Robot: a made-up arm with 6 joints.
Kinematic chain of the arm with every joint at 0, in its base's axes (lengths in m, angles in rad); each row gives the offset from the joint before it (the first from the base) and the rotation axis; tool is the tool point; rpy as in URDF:
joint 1: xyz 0 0 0.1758 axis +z
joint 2: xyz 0 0 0 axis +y
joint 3: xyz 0.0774 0 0.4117 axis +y
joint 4: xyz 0.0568 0 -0.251 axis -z
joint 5: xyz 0 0 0 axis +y
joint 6: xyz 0.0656 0 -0.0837 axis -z
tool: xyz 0 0 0 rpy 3.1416 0 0
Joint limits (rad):
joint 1: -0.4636..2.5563
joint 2: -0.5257..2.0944
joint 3: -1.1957..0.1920
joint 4: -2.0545..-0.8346
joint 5: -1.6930..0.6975
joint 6: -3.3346..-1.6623
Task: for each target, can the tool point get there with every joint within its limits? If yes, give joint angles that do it. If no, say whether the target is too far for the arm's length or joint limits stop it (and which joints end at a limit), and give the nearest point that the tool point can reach.
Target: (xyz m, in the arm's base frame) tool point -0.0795 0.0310 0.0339
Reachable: yes | joints 2.2312 1.5094 0.0506 -0.9793 0.1465 -3.2039
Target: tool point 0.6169 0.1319 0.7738
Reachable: no: too far | nearest point 0.4117 0.0880 0.5748 | short by 0.289 m
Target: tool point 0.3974 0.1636 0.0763
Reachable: yes | joints 0.3184 0.7621 -0.8850 -1.9192 0.3502 -1.8151
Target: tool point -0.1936 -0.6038 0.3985
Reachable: no: joint limits stop it (at a limit: joint 2, joint 3, joint 4) | nearest point -0.0330 -0.1028 0.3608 | short by 0.527 m
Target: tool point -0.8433 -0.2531 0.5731
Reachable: no: too far | nearest point -0.4159 0.1529 0.4800 | short by 0.597 m
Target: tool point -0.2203 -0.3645 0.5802
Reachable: no: joint limits stop it (at a limit: joint 1, joint 2) | nearest point -0.1267 -0.0376 0.5882 | short by 0.340 m
